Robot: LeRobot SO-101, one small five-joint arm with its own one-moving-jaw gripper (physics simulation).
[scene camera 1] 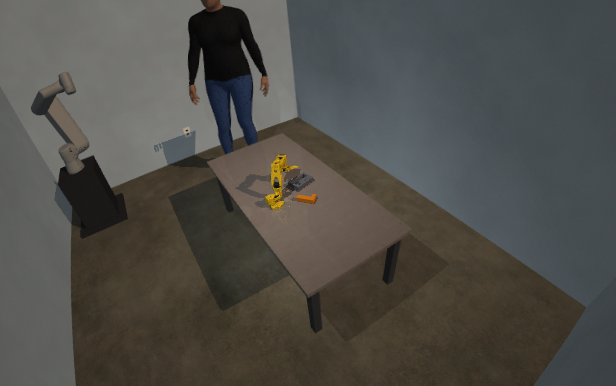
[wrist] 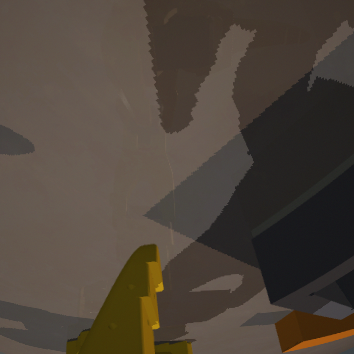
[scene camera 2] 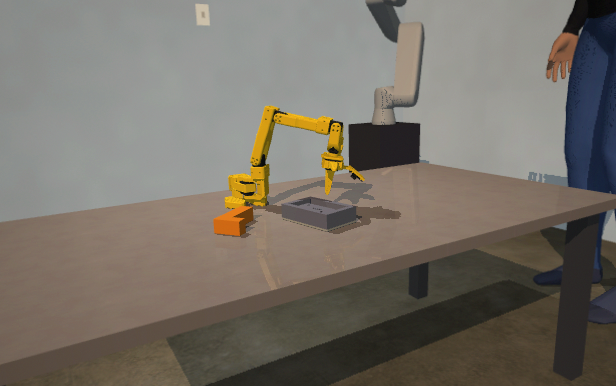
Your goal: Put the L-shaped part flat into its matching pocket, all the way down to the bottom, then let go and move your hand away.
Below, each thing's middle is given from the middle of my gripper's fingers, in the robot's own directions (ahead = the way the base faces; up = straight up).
Labels:
My hand is 4 cm short of the grey pocket block (scene camera 2: 321,214), 6 cm to the left of it and 9 cm above it. From my hand the other things lie so: orange L-shaped part (scene camera 2: 233,222): 2 cm behind, 23 cm to the right, 10 cm below.

